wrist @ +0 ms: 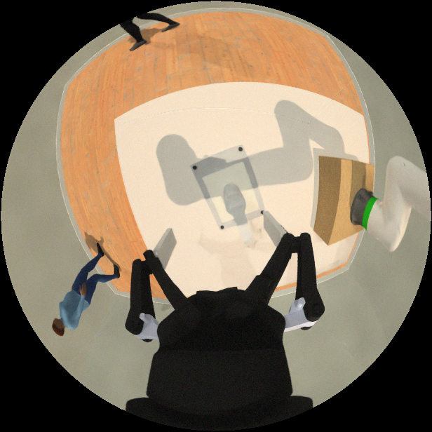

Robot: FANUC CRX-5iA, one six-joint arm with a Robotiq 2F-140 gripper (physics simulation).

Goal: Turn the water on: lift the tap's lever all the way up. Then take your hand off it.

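Observation:
The grey tap [234,198] stands on a flat rectangular base plate [252,175] with dark screws at its corners, near the middle of the wrist view. It is seen from above and lies in the arm's shadow. A paler, narrow part runs from its rounded top down the view, towards the space between the fingers. The lever cannot be told clearly from the spout, nor can its angle. My gripper [217,227] is open and empty, with its fingertips wide apart. The tap shows beyond the fingertips, nearer the right finger; neither finger appears to touch it.
A brown box-shaped pedestal [334,200] carries the arm's white base [392,212] at the right. The pale table top [145,135] lies over an orange wooden floor [95,150]. A person in blue [73,307] is at the lower left, and dark legs [134,31] show at the top.

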